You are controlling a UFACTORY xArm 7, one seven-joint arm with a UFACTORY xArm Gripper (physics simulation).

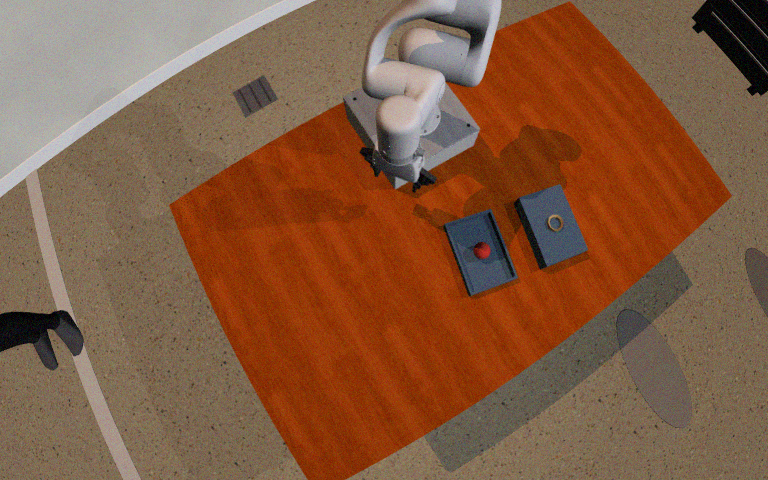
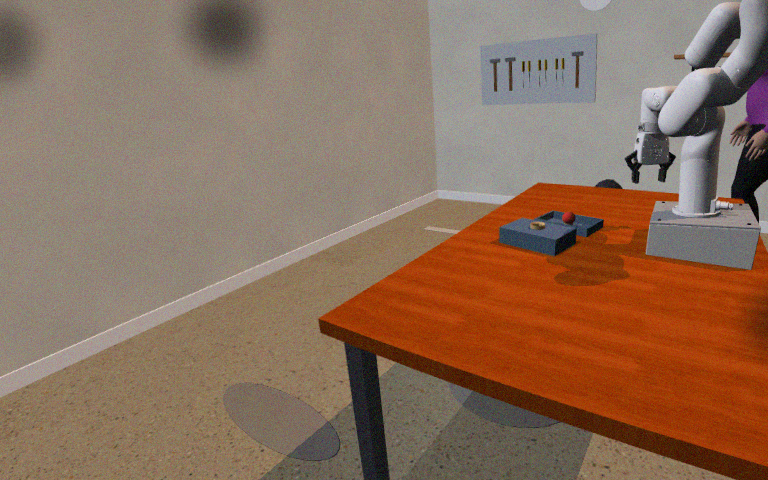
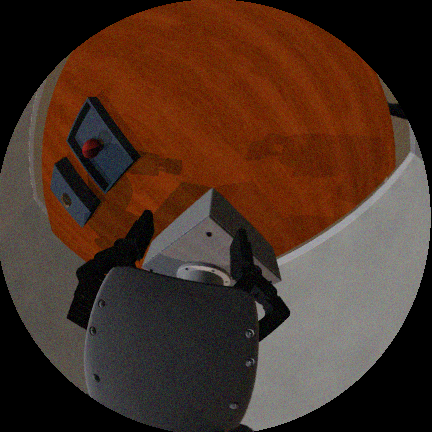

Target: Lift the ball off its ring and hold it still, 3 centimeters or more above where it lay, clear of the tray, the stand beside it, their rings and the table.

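Frame: origin at the arm's base, x back, y left, z down, level; millimetres.
Seen in the pictures: gripper, fingertip midpoint: (image 1: 397, 179) (image 2: 648, 182) (image 3: 192, 229); arm's base, link origin: (image 2: 696, 212) (image 3: 203, 276).
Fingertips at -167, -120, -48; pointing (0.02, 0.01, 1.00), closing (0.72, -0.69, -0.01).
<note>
Pixels of each thing's top centre, then the offset from my fingertips to it, as dx, dy, dz. "*": a spot on its surface instead. Level surfaces: height alone.
- red ball, top centre: (image 3: 83, 151) (image 1: 483, 248) (image 2: 569, 211) -207, +144, +98
- tan ring, surface spot: (image 1: 548, 226) * -220, +327, +95
- orange-brown table, surface height: dz +150
A red ball (image 1: 481, 250) (image 2: 568, 217) (image 3: 91, 149) sits in the middle of the blue-grey tray (image 1: 470, 286) (image 2: 594, 227) (image 3: 122, 170); the ring under it is hidden. The blue-grey stand (image 1: 557, 251) (image 2: 526, 240) (image 3: 80, 212) is beside the tray, with a tan ring (image 1: 548, 226) (image 2: 537, 228) on its top. My gripper (image 1: 398, 169) (image 2: 649, 176) (image 3: 192, 229) is open and empty. It is high above the table, near the robot's base, well to the side of the tray and the ball.
The robot's grey base block (image 1: 453, 148) (image 2: 699, 246) (image 3: 187, 235) stands on the orange-brown table (image 1: 339, 339) (image 2: 481, 316) (image 3: 225, 75), close to the gripper. A person in purple (image 2: 757, 104) stands behind the arm. A tool board (image 2: 539, 96) hangs on the wall.
</note>
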